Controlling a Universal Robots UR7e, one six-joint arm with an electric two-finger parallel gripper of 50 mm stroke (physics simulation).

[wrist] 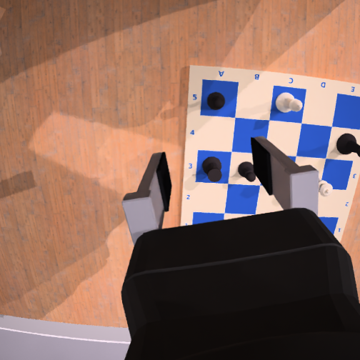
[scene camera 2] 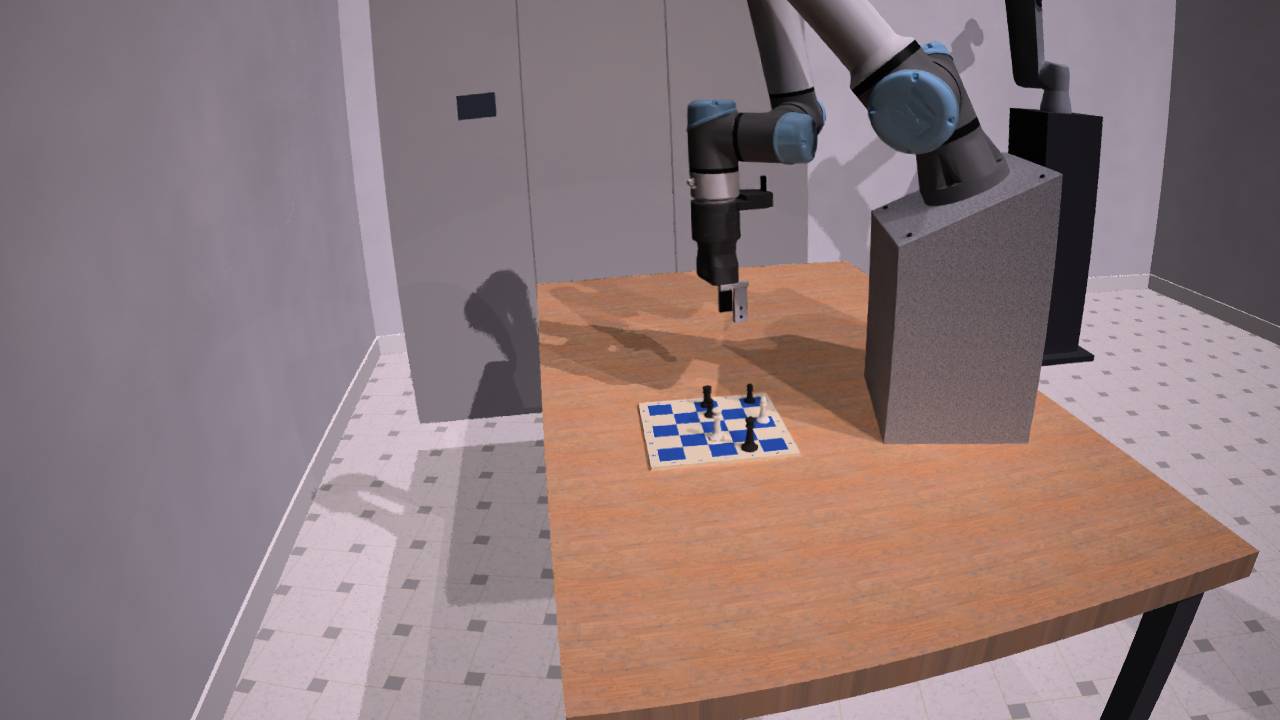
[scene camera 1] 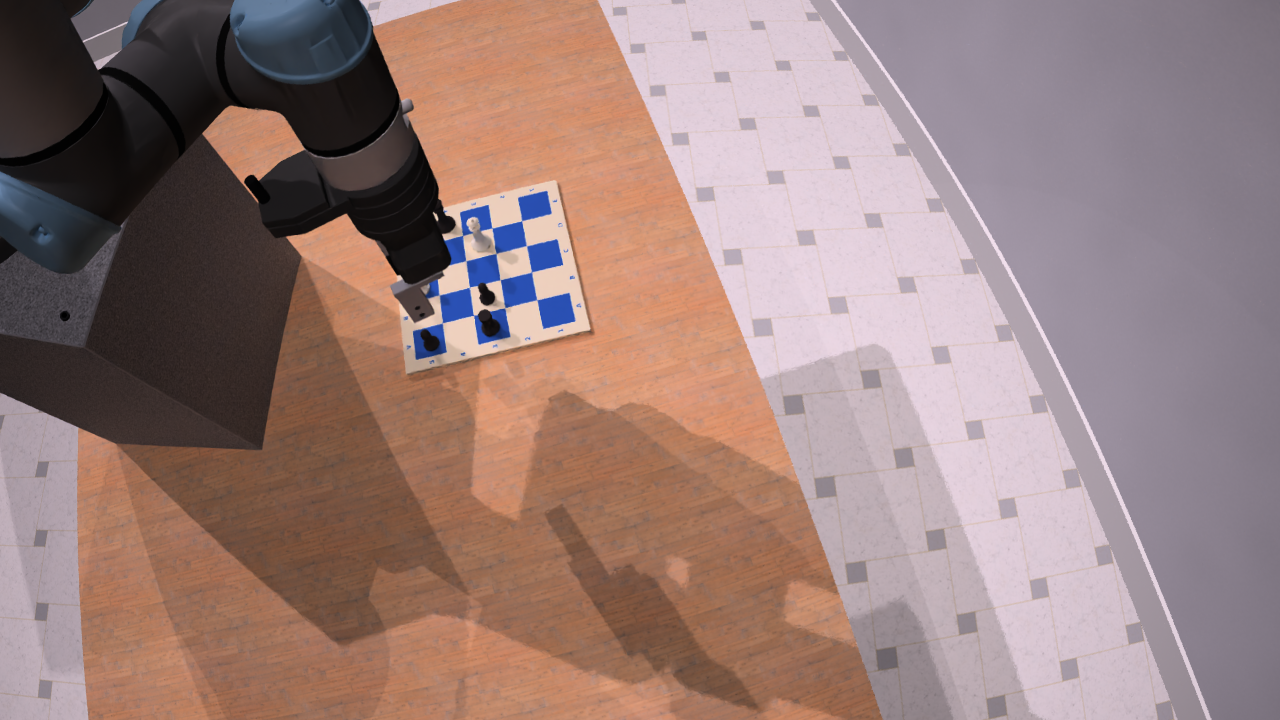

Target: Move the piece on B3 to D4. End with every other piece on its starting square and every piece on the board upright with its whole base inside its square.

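Frame: origin at the arm's base, x ahead, y left, z up, level; centimetres.
Seen in the pictures: gripper, fingertip midpoint: [scene camera 2: 732,316] [scene camera 1: 414,291]; arm's base, link origin: [scene camera 2: 966,185].
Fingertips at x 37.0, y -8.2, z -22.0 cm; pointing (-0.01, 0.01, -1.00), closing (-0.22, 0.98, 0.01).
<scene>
Pixels of each thing's top centre, then the offset from my fingertips to it.
- small black pawn, top centre: [scene camera 1: 481,285] [scene camera 2: 710,397] dx +4.9, dy +5.7, dz -11.3 cm
- A3, top centre: [scene camera 1: 484,315] [scene camera 2: 707,387] dx +4.7, dy +1.8, dz -11.2 cm
- A5, top centre: [scene camera 1: 423,332] [scene camera 2: 750,383] dx -2.5, dy +1.7, dz -11.3 cm
- E4, top centre: [scene camera 1: 434,201] [scene camera 2: 750,416] dx +1.0, dy +17.6, dz -9.2 cm
- C5, top centre: [scene camera 2: 763,395] dx -2.9, dy +9.3, dz -10.2 cm
- D3, top centre: [scene camera 1: 471,219] [scene camera 2: 716,406] dx +5.2, dy +13.5, dz -9.2 cm
The B3 piece, a small black pawn [scene camera 1: 486,293] [scene camera 2: 709,412] [wrist: 246,171], stands upright on its light square. The blue D4 square [wrist: 313,141] carries no piece. My gripper [scene camera 1: 414,304] [scene camera 2: 732,311] [wrist: 210,161] is open and empty, high above the table. In the wrist view its right finger overlaps the board just right of the pawn, and its left finger shows over the wood beside the A edge. The chessboard [scene camera 1: 581,313] [scene camera 2: 648,447] [wrist: 187,145] is partly hidden by the gripper in scene camera 1 and the wrist view.
Black pieces stand on A3 [scene camera 1: 488,323] [wrist: 212,167], A5 [scene camera 1: 429,340] [wrist: 215,101] and E4 [scene camera 1: 445,222] [scene camera 2: 750,436] [wrist: 346,144]. White pieces stand on C5 [scene camera 2: 762,410] [wrist: 288,102] and D3 [scene camera 1: 478,235] [scene camera 2: 716,425] [wrist: 325,188]. The arm's grey pedestal [scene camera 1: 196,313] [scene camera 2: 962,313] stands beside the board.
</scene>
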